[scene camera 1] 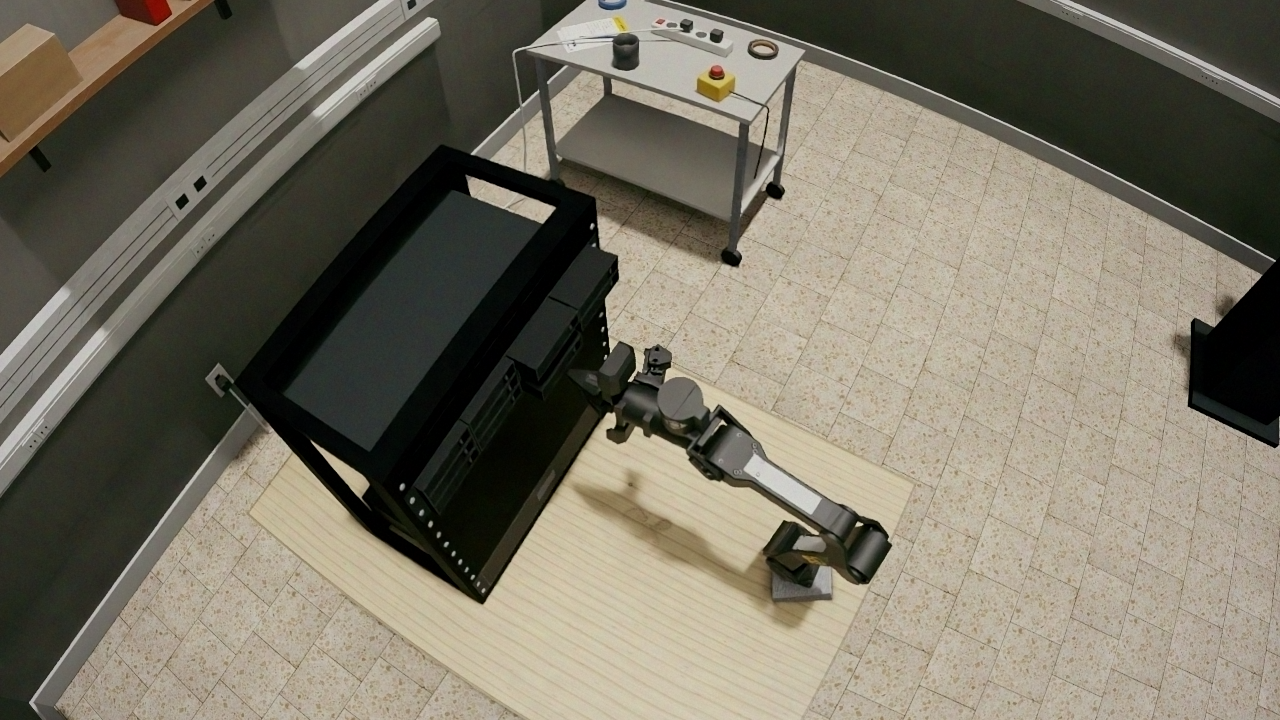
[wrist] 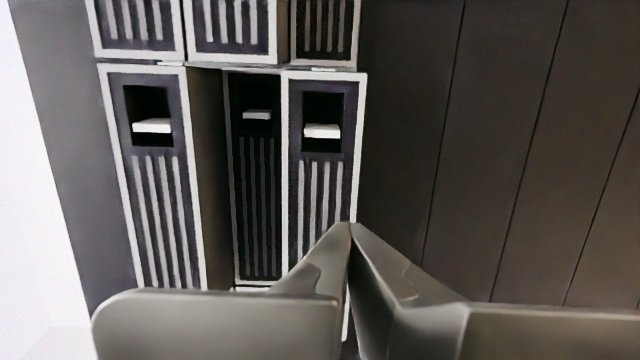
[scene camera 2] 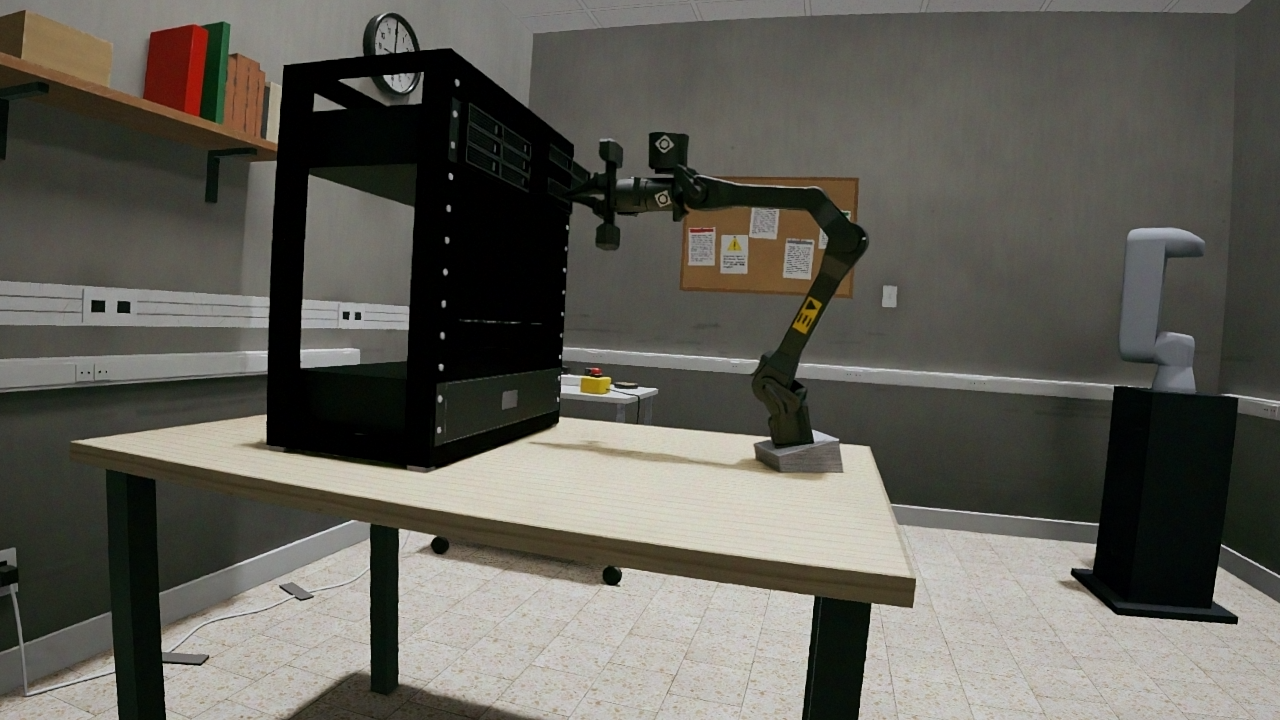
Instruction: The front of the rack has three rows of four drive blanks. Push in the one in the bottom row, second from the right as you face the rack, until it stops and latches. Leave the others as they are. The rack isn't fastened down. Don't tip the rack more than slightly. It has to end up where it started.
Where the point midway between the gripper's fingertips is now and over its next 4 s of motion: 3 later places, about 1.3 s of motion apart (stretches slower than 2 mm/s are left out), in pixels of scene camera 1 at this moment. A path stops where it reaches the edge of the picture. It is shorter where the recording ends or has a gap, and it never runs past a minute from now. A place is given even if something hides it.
The gripper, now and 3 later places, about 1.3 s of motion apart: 568, 372; 560, 366; 549, 360; 544, 358
